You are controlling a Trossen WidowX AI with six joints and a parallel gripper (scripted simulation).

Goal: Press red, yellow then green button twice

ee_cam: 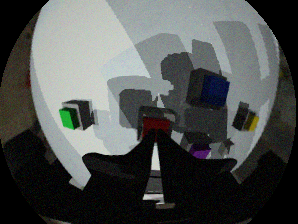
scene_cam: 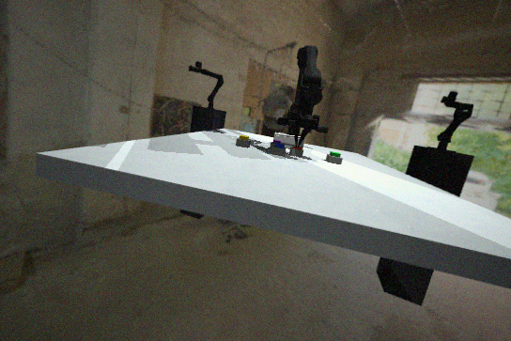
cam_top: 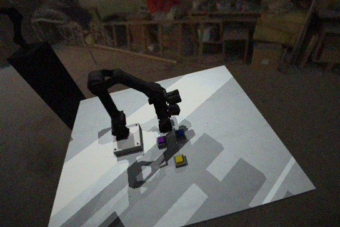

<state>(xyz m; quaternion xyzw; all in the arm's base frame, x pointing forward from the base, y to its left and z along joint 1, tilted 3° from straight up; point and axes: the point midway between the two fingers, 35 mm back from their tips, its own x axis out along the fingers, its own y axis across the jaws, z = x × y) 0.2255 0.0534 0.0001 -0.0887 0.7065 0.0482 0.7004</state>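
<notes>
The red button lies right at my gripper tip. Also, from my gripper tip: green button 140 mm to the left, 30 mm behind; blue button 70 mm ahead, 50 mm to the right; purple button 90 mm to the right, 20 mm behind.
</notes>
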